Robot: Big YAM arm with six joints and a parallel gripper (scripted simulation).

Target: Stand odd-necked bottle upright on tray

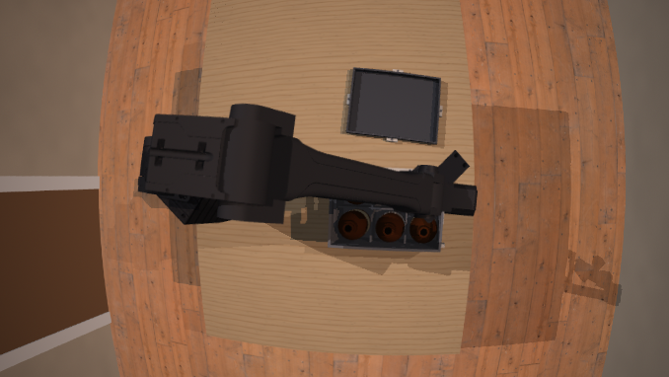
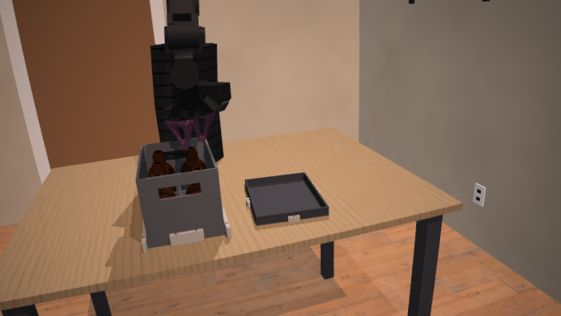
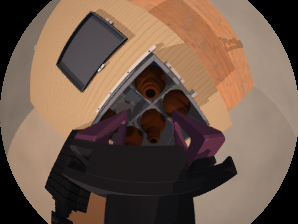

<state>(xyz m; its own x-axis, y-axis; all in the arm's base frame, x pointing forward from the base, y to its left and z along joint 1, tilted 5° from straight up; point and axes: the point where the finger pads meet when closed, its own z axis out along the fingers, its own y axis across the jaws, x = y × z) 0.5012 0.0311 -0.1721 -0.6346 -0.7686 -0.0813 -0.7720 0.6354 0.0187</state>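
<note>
Right now my hand is 140 mm above the grey crate, 80 mm past it and 60 mm to the left of it. Also, from my hand: dark tray: 220 mm to the left, 220 mm below, 100 mm behind.
</note>
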